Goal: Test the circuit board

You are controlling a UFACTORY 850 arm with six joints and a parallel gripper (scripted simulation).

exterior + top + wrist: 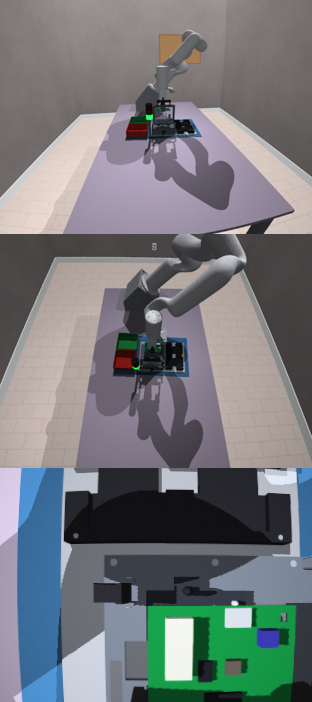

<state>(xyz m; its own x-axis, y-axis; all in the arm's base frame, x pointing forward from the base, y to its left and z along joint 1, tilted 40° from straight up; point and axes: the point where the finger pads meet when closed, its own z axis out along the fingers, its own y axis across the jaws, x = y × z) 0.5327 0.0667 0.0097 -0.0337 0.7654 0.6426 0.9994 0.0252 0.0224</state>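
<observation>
The green bin lies 20 cm to the right of my hand, 16 cm below it and 10 cm behind it. The rest, counted from my hand: green circuit board (1 cm below); then clear lid (12 cm ahead, 1 cm above); then tester nest (11 cm below, 1 cm to the left, 1 cm ahead).
</observation>
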